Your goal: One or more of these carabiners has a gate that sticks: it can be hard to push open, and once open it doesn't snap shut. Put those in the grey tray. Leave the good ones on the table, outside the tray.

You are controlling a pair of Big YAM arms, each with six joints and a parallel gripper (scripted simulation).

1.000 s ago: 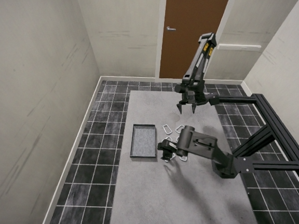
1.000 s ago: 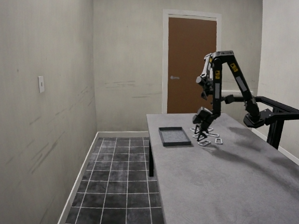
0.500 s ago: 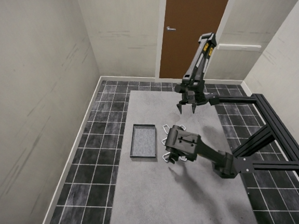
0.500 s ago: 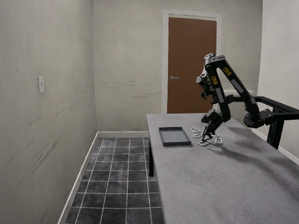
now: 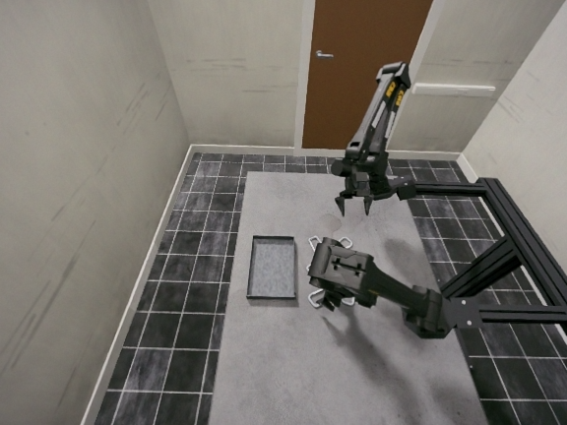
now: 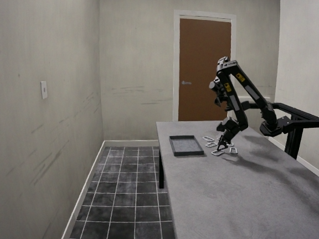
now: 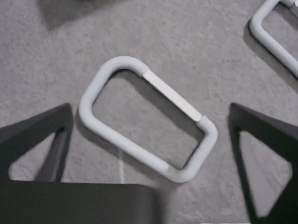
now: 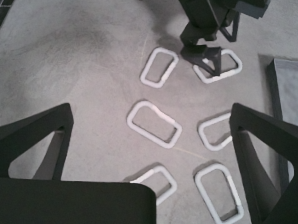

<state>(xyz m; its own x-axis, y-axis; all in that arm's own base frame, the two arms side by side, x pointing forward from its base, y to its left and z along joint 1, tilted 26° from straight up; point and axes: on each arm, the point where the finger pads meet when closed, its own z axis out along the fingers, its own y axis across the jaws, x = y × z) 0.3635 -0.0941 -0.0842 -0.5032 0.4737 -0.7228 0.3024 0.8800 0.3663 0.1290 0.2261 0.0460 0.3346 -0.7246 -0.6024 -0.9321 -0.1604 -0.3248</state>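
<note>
Now: left hand 200 mm short of the grey tray, 150 mm to the left of it and 40 mm above it.
</note>
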